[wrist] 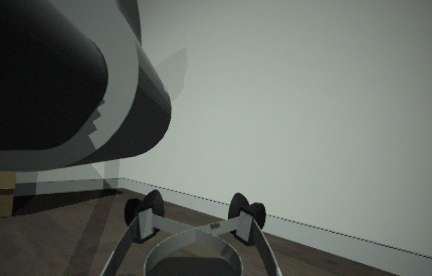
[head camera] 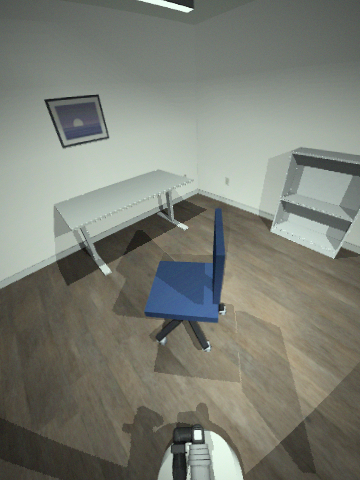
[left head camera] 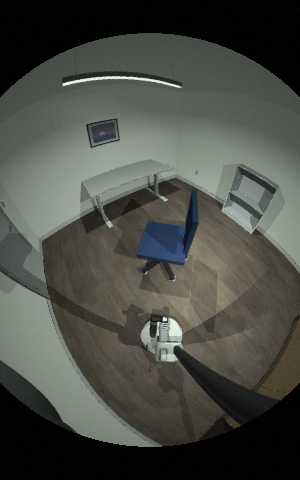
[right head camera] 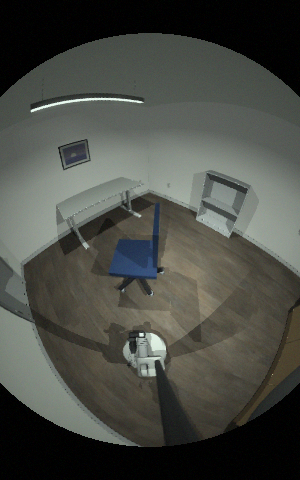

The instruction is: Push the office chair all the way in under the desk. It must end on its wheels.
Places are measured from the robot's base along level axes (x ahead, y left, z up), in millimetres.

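Where they show: gripper, between the fingertips: [wrist: 196, 207] [left head camera: 150, 351] [right head camera: 133, 367].
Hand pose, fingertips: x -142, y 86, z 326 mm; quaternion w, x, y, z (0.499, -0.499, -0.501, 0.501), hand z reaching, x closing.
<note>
After its pixels a point has its place.
The blue office chair [head camera: 182, 292] {x 895, y 44, z 443 mm} [left head camera: 162, 242] {x 915, y 42, z 442 mm} [right head camera: 133, 257] {x 930, y 40, z 442 mm} stands upright on its wheels on the floor, out in front of the desk and apart from it. Its backrest is on the right side, seen nearly edge-on, and its seat reaches left. The light grey desk [head camera: 122, 195] {x 2092, y 689, z 693 mm} [left head camera: 125, 176] {x 2003, y 641, z 693 mm} [right head camera: 97, 197] {x 1958, y 613, z 693 mm} stands along the left wall. My gripper [wrist: 196, 207] {x -142, y 86, z 326 mm} is open in the wrist view, its two fingertips apart with floor and wall showing between them. It is away from the chair. My base stands on the near side of the chair, with a stretch of floor between.
A grey shelf unit [head camera: 312, 200] [left head camera: 233, 212] {x 2021, y -1430, z 73 mm} [right head camera: 200, 218] {x 2076, y -1270, z 57 mm} stands at the right wall. A framed picture [head camera: 79, 121] {x 2407, y 1055, z 1457 mm} hangs above the desk. A brown piece of furniture [left head camera: 280, 365] [right head camera: 272, 370] is at the lower right. A pale wall lies close on the left.
</note>
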